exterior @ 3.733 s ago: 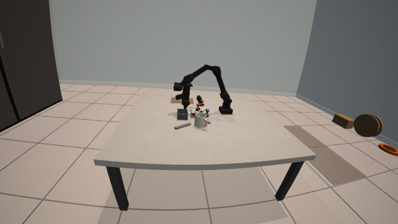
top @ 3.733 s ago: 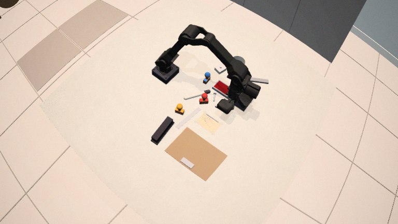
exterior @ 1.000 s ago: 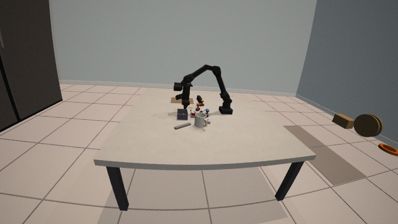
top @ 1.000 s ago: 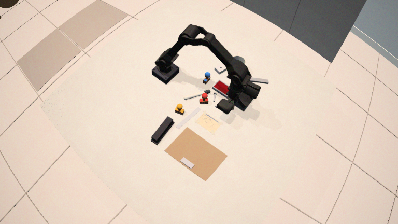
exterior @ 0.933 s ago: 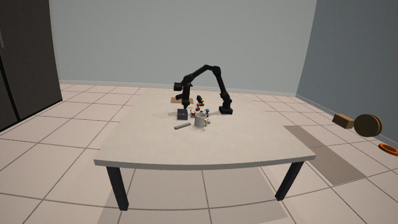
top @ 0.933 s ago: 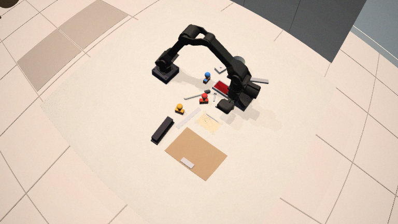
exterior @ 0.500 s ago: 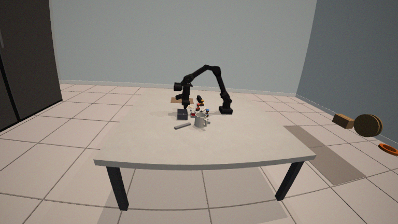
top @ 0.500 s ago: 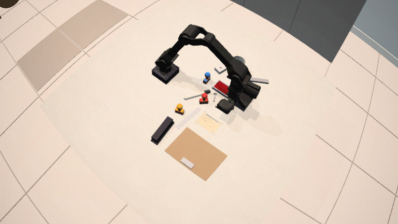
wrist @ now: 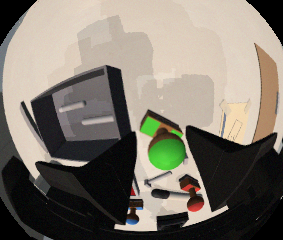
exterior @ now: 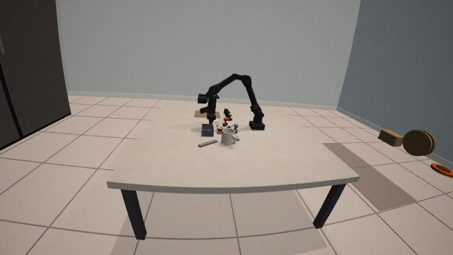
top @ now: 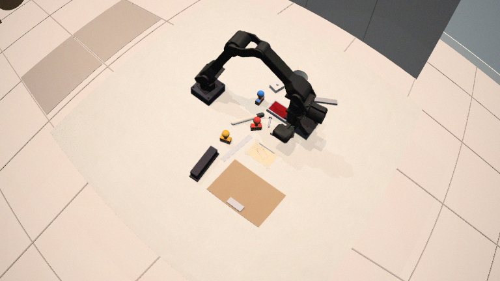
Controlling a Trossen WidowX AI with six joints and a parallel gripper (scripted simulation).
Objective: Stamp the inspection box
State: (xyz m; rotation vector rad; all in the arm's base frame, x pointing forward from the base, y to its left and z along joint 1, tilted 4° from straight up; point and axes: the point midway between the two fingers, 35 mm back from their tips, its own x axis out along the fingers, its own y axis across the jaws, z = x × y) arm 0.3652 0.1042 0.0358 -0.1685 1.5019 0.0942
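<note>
The red ink pad is 10 cm behind my gripper tip, 5 cm to the left of it and 3 cm below it. Also, from my gripper tip: dark tray (9 cm to the left, 2 cm below); then red-knobbed stamp (11 cm behind, 7 cm to the right, 1 cm below); then green-knobbed stamp (1 cm below).
</note>
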